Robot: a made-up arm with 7 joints. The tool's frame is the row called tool.
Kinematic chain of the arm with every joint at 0, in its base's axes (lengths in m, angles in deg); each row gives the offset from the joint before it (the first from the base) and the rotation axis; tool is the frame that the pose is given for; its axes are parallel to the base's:
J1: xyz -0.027 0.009 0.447 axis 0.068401 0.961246 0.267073
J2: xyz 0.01 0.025 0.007 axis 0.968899 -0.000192 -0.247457
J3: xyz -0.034 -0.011 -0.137 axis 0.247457 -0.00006 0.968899
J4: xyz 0.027 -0.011 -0.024 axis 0.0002 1 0.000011
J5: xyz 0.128 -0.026 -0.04 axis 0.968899 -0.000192 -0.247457
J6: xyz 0.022 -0.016 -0.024 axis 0.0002 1 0.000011
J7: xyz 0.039 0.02 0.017 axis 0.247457 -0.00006 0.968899
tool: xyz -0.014 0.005 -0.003
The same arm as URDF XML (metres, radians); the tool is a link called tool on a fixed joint. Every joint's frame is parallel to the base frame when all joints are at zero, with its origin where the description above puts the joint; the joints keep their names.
<robot name="arm">
<joint name="J1" type="continuous"><parent link="base"/><child link="link1"/><origin xyz="-0.0270 0.0090 0.4470"/><axis xyz="0.068403 0.961235 0.26711"/></joint>
<joint name="J2" type="continuous"><parent link="link1"/><child link="link2"/><origin xyz="0.0100 0.0250 0.0070"/><axis xyz="0.968889 -0.0002 -0.247497"/></joint>
<joint name="J3" type="continuous"><parent link="link2"/><child link="link3"/><origin xyz="-0.0340 -0.0110 -0.1370"/><axis xyz="0.247497 -0.0001 0.968889"/></joint>
<joint name="J4" type="continuous"><parent link="link3"/><child link="link4"/><origin xyz="0.0270 -0.0110 -0.0240"/><axis xyz="0.0002 1 0"/></joint>
<joint name="J5" type="continuous"><parent link="link4"/><child link="link5"/><origin xyz="0.1280 -0.0260 -0.0400"/><axis xyz="0.968889 -0.0002 -0.247497"/></joint>
<joint name="J6" type="continuous"><parent link="link5"/><child link="link6"/><origin xyz="0.0220 -0.0160 -0.0240"/><axis xyz="0.0002 1 0"/></joint>
<joint name="J7" type="continuous"><parent link="link6"/><child link="link7"/><origin xyz="0.0390 0.0200 0.0170"/><axis xyz="0.247497 -0.0001 0.968889"/></joint>
<joint name="tool_joint" type="fixed"><parent link="link7"/><child link="tool"/><origin xyz="-0.0140 0.0050 -0.0030"/></joint>
<link name="base"/>
<link name="link1"/>
<link name="link2"/>
<link name="link3"/>
<link name="link4"/>
<link name="link5"/>
<link name="link6"/>
<link name="link7"/>
<link name="tool"/>
</robot>

